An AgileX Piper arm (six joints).
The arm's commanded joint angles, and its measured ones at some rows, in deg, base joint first. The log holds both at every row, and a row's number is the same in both.
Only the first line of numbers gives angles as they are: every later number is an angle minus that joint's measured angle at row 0.
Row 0, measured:
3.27 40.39 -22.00 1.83 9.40 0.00
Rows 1 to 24, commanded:
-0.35 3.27 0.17 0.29 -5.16 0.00
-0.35 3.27 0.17 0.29 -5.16 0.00
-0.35 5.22 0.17 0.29 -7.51 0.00
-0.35 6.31 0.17 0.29 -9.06 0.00
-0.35 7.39 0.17 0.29 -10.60 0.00
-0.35 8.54 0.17 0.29 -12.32 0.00
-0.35 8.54 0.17 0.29 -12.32 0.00
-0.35 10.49 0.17 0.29 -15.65 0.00
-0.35 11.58 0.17 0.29 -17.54 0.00
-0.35 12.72 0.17 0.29 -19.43 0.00
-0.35 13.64 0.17 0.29 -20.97 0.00
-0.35 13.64 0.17 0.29 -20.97 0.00
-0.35 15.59 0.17 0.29 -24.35 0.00
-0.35 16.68 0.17 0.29 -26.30 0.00
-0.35 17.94 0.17 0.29 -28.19 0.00
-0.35 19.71 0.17 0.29 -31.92 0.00
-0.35 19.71 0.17 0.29 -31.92 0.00
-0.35 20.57 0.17 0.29 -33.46 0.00
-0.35 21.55 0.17 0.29 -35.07 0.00
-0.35 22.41 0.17 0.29 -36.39 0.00
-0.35 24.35 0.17 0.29 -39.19 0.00
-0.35 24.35 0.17 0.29 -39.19 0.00
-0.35 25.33 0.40 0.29 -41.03 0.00
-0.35 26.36 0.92 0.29 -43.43 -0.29
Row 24, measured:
0.00 24.30 0.17 0.40 -37.65 0.00
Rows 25 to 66, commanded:
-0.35 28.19 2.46 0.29 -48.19 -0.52
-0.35 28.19 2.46 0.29 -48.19 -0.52
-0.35 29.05 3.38 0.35 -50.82 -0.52
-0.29 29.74 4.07 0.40 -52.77 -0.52
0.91 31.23 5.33 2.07 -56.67 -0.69
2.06 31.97 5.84 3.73 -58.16 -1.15
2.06 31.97 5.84 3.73 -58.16 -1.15
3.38 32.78 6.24 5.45 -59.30 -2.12
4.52 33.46 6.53 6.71 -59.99 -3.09
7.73 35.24 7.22 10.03 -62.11 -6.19
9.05 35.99 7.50 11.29 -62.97 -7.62
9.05 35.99 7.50 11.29 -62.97 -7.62
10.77 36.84 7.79 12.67 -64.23 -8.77
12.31 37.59 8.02 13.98 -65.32 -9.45
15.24 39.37 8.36 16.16 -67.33 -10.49
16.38 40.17 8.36 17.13 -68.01 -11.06
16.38 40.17 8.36 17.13 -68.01 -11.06
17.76 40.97 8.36 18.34 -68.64 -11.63
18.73 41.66 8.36 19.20 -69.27 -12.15
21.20 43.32 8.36 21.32 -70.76 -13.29
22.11 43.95 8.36 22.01 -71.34 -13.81
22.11 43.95 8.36 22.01 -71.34 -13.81
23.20 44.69 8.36 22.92 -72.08 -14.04
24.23 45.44 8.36 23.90 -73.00 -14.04
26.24 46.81 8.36 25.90 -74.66 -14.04
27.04 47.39 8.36 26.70 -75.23 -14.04
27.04 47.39 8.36 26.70 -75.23 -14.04
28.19 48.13 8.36 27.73 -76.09 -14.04
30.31 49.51 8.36 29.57 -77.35 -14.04
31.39 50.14 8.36 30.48 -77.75 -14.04
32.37 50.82 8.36 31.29 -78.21 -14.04
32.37 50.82 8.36 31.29 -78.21 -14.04
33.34 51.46 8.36 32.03 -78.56 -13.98
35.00 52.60 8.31 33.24 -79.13 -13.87
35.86 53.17 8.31 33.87 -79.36 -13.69
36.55 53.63 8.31 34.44 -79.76 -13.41
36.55 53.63 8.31 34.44 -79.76 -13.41
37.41 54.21 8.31 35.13 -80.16 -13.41
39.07 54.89 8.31 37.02 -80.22 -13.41
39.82 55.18 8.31 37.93 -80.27 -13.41
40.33 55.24 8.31 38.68 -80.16 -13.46
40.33 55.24 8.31 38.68 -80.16 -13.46
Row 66, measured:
38.67 54.89 8.36 36.33 -78.04 -13.29
